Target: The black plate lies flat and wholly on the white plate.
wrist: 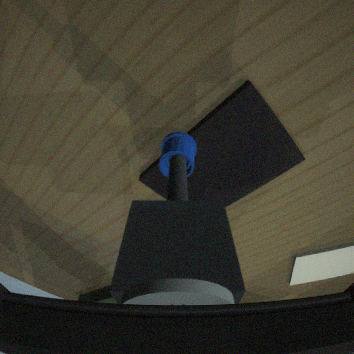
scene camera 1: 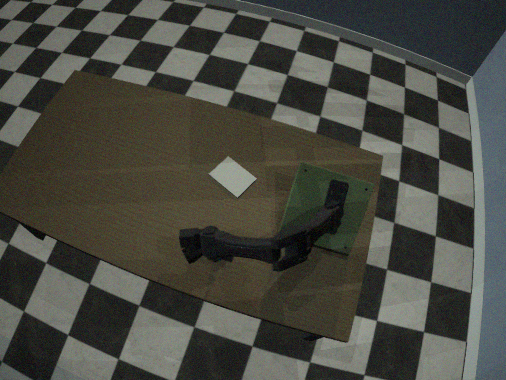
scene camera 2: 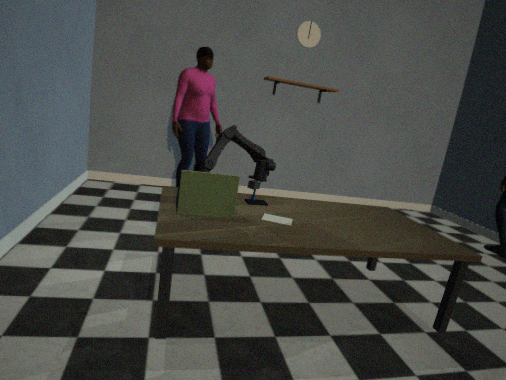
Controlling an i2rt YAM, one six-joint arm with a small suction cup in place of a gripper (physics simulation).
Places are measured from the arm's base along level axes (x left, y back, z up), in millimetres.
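Where they show: hand, tool point: [wrist: 177,146] [scene camera 2: 252,199]; arm's base, link origin: [scene camera 1: 333,207] [scene camera 2: 203,184].
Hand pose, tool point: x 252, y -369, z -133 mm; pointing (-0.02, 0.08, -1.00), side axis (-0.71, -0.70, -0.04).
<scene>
Things, the pixels of their top centre, and the offset from my tool point. Level surfaces: height alone.
- black plate, top centre: [wrist: 219,169] [scene camera 2: 256,201] dx -42, dy -11, dz +2 mm
- wooden table, surface height: dz -8 mm
- white plate, top centre: [wrist: 337,264] [scene camera 1: 232,176] [scene camera 2: 277,219] dx -352, dy -36, dz -2 mm
The black plate [wrist: 235,147] [scene camera 2: 257,202] lies flat on the wooden table [scene camera 1: 101,163] [scene camera 2: 347,233]. In scene camera 1 the arm's head hides it. The white plate [scene camera 1: 232,176] [scene camera 2: 277,219] [wrist: 323,263] lies flat on the table, apart from the black plate, with bare wood between them. My gripper [wrist: 178,152] [scene camera 2: 253,197] [scene camera 1: 190,245], a blue suction cup, hangs over the black plate's near left edge, close above it. It holds nothing, and the black plate rests on the wood.
The arm's green base board [scene camera 1: 310,191] [scene camera 2: 207,194] sits at one end of the table. A person in a pink top [scene camera 2: 196,102] stands behind the table by the wall. A wall shelf [scene camera 2: 300,84] and a clock [scene camera 2: 309,34] hang above.
</scene>
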